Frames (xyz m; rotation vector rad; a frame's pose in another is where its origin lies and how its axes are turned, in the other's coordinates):
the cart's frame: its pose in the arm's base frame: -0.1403 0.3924 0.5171 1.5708 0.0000 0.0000
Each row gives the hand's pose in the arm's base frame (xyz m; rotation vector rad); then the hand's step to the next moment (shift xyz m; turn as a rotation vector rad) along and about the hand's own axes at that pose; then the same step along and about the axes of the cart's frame.
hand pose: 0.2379 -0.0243 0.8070 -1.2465 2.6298 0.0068
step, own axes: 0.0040 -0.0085 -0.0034 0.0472 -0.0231 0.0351
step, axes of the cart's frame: 0.0034 0.0033 0.0088 -0.0040 -0.0419 0.0472
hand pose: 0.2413 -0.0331 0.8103 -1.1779 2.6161 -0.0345
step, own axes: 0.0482 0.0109 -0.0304 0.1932 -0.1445 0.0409
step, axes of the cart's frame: -0.0462 0.0165 0.0310 -0.0060 -0.0658 0.2356
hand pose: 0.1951 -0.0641 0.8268 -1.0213 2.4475 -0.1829
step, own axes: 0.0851 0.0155 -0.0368 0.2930 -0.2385 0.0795
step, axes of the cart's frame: -0.0791 -0.0045 0.0506 0.0115 -0.1094 0.3701
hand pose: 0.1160 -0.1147 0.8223 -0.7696 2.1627 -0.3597
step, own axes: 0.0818 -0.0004 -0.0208 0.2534 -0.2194 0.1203
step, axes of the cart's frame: -0.0566 -0.0349 0.0520 0.0548 -0.1214 0.3303
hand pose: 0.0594 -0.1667 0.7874 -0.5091 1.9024 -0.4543
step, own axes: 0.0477 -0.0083 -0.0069 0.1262 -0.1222 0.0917
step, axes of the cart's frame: -0.0217 -0.0296 0.0323 0.0586 -0.0651 0.1777
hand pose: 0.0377 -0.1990 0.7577 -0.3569 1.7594 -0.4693
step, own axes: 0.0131 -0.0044 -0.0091 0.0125 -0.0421 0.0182
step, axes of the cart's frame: -0.0119 -0.0071 0.0090 0.0144 0.0065 0.0448
